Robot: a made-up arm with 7 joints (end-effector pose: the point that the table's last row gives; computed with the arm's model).
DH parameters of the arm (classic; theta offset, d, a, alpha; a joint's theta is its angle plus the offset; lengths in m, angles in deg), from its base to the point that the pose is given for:
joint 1: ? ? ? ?
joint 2: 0 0 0 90
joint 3: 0 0.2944 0.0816 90
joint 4: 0 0 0.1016 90
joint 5: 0 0.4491 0 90
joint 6: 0 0 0.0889 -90
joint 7: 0 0.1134 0 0
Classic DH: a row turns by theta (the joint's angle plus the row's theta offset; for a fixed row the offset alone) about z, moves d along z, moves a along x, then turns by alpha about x.
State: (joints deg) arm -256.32 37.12 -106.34 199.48 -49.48 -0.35 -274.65
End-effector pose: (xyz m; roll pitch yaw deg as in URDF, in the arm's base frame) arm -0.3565 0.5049 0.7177 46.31 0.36 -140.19
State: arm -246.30 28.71 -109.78 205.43 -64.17 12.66 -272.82
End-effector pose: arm -0.4262 0.3548 0.7834 27.92 17.25 -140.46
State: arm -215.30 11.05 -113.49 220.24 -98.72 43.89 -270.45
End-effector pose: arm -0.4221 -0.1356 0.8265 -38.63 45.03 -151.89
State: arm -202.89 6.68 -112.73 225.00 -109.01 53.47 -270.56
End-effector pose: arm -0.3379 -0.2878 0.7965 -65.32 46.29 -157.43
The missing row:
joint 1: 0 0.186 0 -90
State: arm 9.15 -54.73 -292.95 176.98 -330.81 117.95 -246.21
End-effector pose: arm -0.6491 0.0429 0.6179 -116.85 -32.64 1.91
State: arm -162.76 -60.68 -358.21 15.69 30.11 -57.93 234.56
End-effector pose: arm -0.2650 -0.0206 0.5200 53.24 0.05 -102.62
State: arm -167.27 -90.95 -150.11 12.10 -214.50 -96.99 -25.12
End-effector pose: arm -0.0509 0.0250 0.0091 63.01 16.05 1.83
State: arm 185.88 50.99 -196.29 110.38 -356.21 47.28 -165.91
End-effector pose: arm -0.0604 -0.1763 1.0016 48.88 53.47 48.06
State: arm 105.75 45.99 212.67 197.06 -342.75 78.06 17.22
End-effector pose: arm -0.2063 0.6272 0.6912 33.36 -30.55 140.22
